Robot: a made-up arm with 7 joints.
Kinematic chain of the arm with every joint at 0, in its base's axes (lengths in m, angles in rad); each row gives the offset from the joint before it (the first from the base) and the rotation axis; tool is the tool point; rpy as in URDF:
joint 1: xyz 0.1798 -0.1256 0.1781 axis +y
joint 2: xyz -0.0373 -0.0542 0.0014 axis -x
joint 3: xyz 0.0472 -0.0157 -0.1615 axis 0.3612 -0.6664 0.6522
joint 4: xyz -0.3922 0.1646 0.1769 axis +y
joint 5: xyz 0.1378 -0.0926 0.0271 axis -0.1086 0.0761 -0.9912
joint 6: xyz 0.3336 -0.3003 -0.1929 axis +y
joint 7: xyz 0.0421 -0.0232 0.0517 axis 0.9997 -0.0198 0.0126
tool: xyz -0.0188 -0.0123 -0.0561 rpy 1.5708 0 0
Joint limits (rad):
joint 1: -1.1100..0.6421
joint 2: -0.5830..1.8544
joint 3: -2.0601..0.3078
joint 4: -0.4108..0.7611
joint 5: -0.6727..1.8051
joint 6: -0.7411..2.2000
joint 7: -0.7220..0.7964
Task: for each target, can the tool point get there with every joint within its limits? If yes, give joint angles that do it. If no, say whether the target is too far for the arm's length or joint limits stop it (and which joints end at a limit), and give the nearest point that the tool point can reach.
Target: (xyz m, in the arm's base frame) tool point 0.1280 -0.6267 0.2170
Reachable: yes | joints -0.1128 1.1291 -0.2507 0.5076 -0.2108 0.3560 -0.3610
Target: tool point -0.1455 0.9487 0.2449
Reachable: no: joint limits stop it (at a limit: joint 1, joint 5, joint 7) | nearest point 0.0010 0.4651 0.2319 | short by 0.505 m
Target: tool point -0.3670 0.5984 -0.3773
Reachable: no: joint limits stop it (at a limit: joint 5, joint 7) | nearest point -0.1697 0.2824 -0.1769 | short by 0.423 m
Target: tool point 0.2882 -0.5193 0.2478
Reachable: yes | joints 0.1985 1.3425 -0.4755 0.2576 -0.4539 -0.2311 -0.3805
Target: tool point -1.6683 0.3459 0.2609
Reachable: no: too far | nearest point -0.5945 -0.0716 0.2128 | short by 1.153 m
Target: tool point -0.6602 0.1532 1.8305
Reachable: no: too far | nearest point -0.1776 -0.1145 0.8812 | short by 1.098 m
